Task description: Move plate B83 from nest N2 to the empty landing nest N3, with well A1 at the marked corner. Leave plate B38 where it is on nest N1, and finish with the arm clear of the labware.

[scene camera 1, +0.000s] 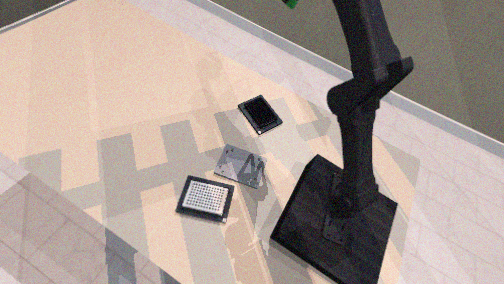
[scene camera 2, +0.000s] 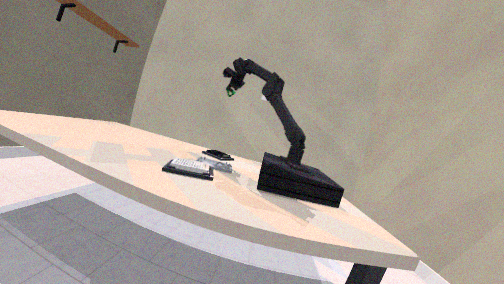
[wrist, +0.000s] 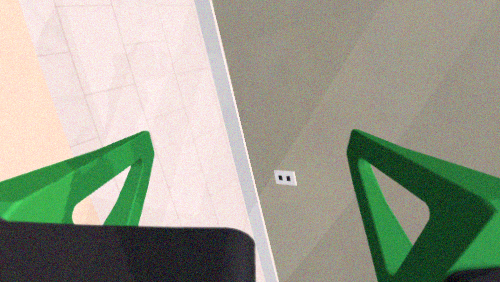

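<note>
A white many-welled plate (scene camera 1: 204, 197) (scene camera 2: 189, 165) lies flat on a dark nest (scene camera 1: 200, 214) (scene camera 2: 188, 174), whose light corner mark shows at the lower right in scene camera 1. A black plate (scene camera 1: 260, 112) (scene camera 2: 219, 153) lies on another dark nest (scene camera 1: 264, 129), with a white mark at its near corner. Between them is the empty grey nest (scene camera 1: 234, 165) (scene camera 2: 223, 166) with small pins. No plate or nest labels are readable, so I cannot tell B83 from B38. My gripper (scene camera 2: 230, 92) (wrist: 250, 141) is open and empty, high above the table and away from the labware.
The arm's black base (scene camera 1: 335, 225) (scene camera 2: 300, 181) stands right of the nests on the wooden table (scene camera 1: 60, 75) (scene camera 2: 125, 187). A wall socket (wrist: 285, 178) shows between the fingers in the wrist view. A wall shelf (scene camera 2: 100, 24) hangs at the upper left in scene camera 2.
</note>
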